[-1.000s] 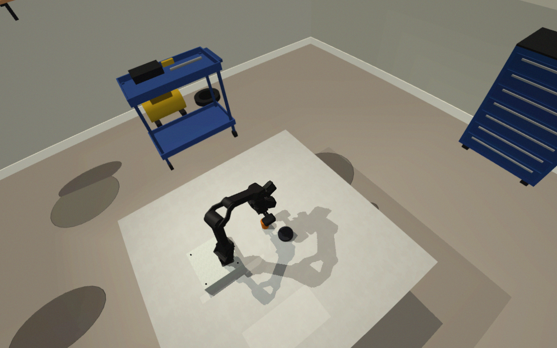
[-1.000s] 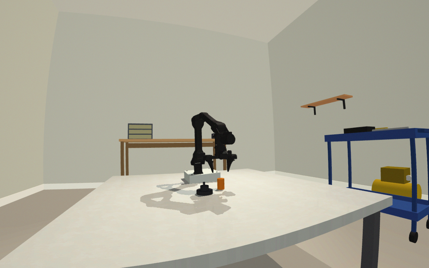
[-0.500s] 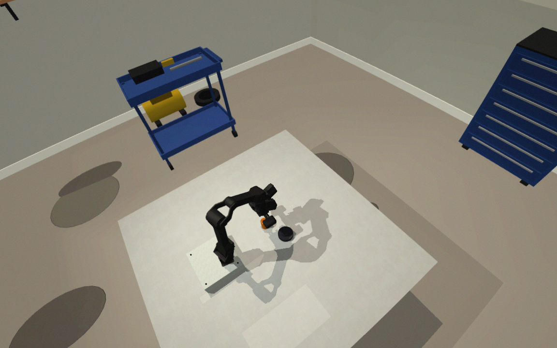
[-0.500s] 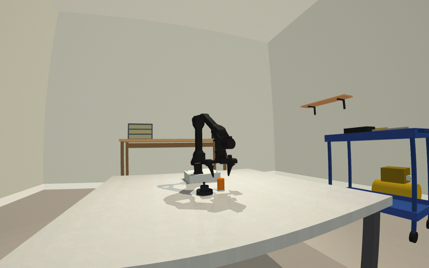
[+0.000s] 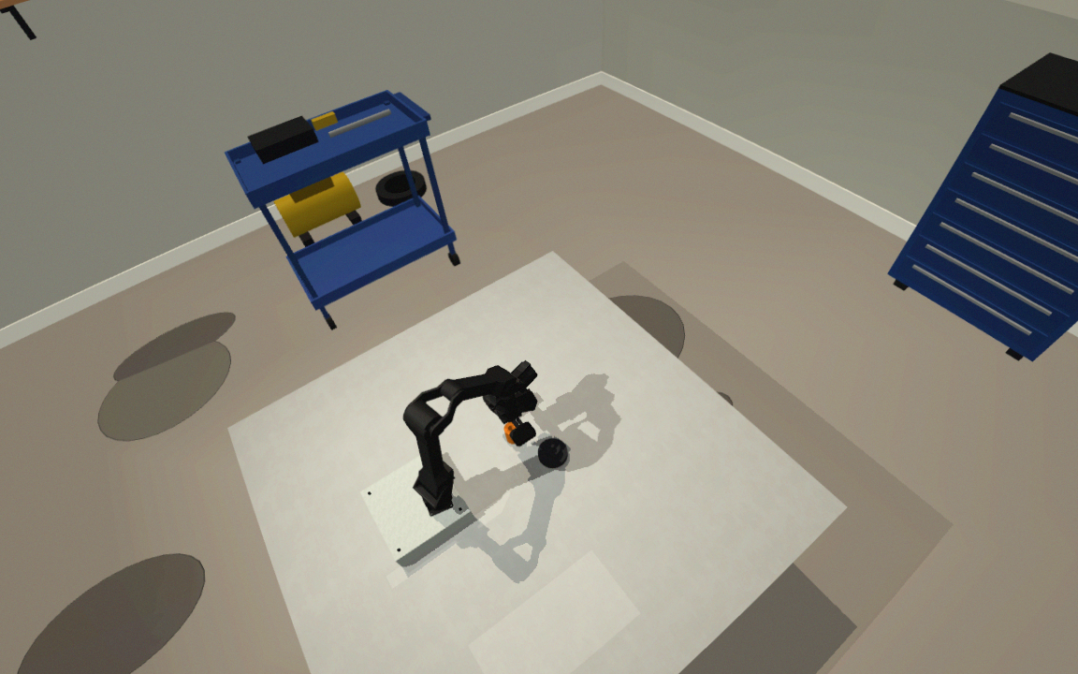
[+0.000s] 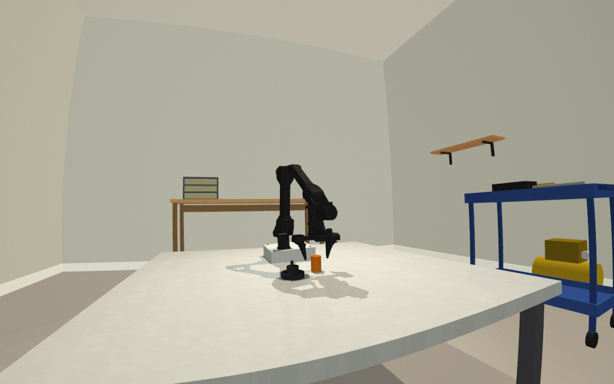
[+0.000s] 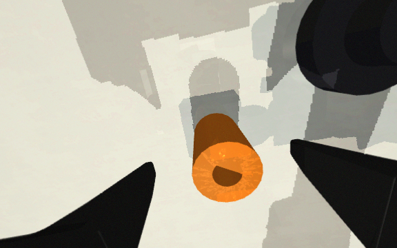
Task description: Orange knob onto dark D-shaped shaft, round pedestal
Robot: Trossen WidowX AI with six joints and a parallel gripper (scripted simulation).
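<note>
Now: the orange knob 2 cm below my gripper tip. Round my gripper tip: dark round pedestal: 10 cm to the right, 8 cm ahead, 2 cm below.
</note>
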